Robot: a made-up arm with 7 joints. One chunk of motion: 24 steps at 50 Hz.
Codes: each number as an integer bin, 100 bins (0 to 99) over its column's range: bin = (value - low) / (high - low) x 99, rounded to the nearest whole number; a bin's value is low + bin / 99 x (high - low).
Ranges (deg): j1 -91.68..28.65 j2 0..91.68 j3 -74.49..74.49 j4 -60.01..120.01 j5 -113..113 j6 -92.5..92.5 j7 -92.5..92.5
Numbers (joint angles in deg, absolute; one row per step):
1: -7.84 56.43 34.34 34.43 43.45 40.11 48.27
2: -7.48 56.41 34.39 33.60 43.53 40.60 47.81
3: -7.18 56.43 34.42 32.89 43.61 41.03 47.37
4: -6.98 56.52 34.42 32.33 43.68 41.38 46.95
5: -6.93 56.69 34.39 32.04 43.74 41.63 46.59
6: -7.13 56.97 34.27 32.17 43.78 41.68 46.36
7: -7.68 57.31 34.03 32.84 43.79 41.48 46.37
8: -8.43 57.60 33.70 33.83 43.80 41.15 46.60
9: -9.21 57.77 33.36 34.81 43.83 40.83 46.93
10: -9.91 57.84 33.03 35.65 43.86 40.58 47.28
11: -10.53 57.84 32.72 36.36 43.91 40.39 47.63
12: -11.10 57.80 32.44 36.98 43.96 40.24 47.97
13: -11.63 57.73 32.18 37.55 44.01 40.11 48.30
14: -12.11 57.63 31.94 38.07 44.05 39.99 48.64
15: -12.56 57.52 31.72 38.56 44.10 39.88 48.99
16: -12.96 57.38 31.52 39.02 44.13 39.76 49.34
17: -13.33 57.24 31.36 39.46 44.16 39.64 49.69
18: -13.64 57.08 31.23 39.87 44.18 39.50 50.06
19: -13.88 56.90 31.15 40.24 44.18 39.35 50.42
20: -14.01 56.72 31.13 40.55 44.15 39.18 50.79
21: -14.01 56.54 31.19 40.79 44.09 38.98 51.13
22: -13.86 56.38 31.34 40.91 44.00 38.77 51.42
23: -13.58 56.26 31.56 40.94 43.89 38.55 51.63
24: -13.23 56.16 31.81 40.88 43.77 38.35 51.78
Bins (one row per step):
1: 69 61 72 52 69 71 75
2: 69 61 72 51 69 71 75
3: 70 61 72 51 69 71 75
4: 70 61 72 51 69 72 75
5: 70 61 72 51 69 72 74
6: 70 62 72 51 69 72 74
7: 69 62 72 51 69 72 74
8: 68 62 72 52 69 72 74
9: 68 62 72 52 69 71 75
10: 67 62 71 53 69 71 75
11: 67 62 71 53 69 71 75
12: 66 62 71 53 69 71 75
13: 66 62 71 54 69 71 75
14: 65 62 71 54 69 71 76
15: 65 62 71 54 69 71 76
16: 65 62 70 54 69 71 76
17: 64 62 70 55 69 71 76
18: 64 62 70 55 69 71 76
19: 64 61 70 55 69 71 76
20: 64 61 70 55 69 70 77
21: 64 61 70 55 69 70 77
22: 64 61 70 55 69 70 77
23: 64 61 70 56 69 70 77
24: 65 61 71 55 69 70 77

